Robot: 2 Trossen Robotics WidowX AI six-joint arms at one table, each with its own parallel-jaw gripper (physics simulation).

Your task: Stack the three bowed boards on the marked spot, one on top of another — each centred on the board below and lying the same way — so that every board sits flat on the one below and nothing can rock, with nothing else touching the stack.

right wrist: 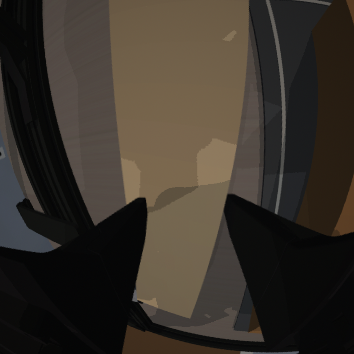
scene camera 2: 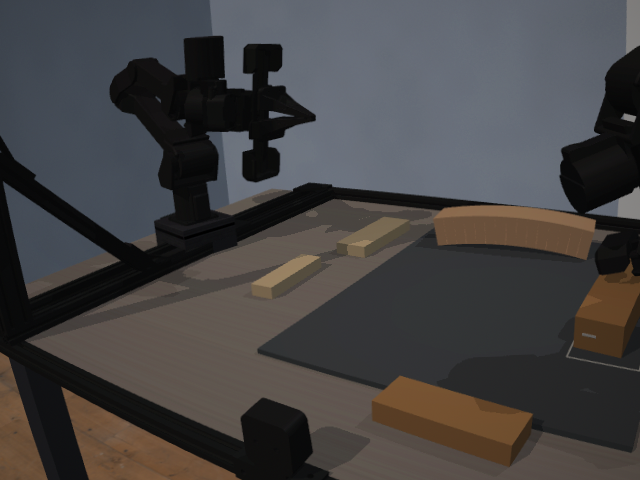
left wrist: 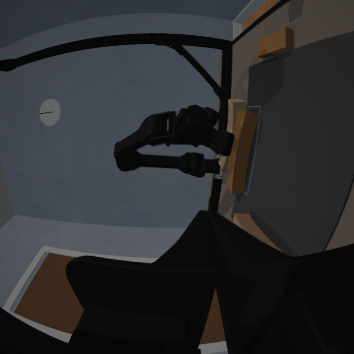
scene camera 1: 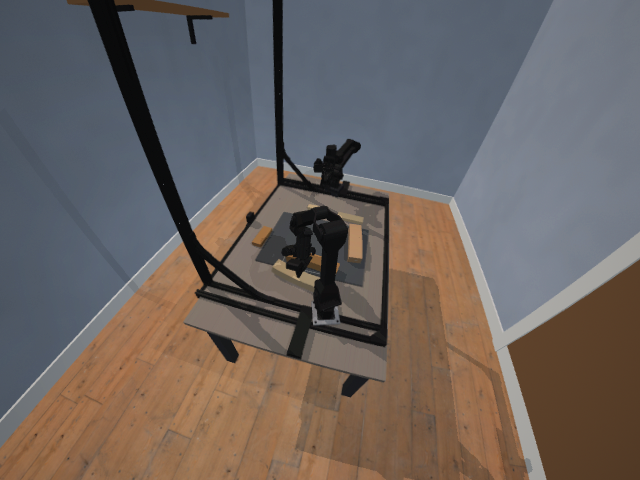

My left gripper (scene camera 2: 314,118) is shut and holds nothing. My right gripper (right wrist: 185,203) grips a pale bowed board (right wrist: 178,80), which still rests on the table. A flat brown block (scene camera 2: 494,432) rests on the table.
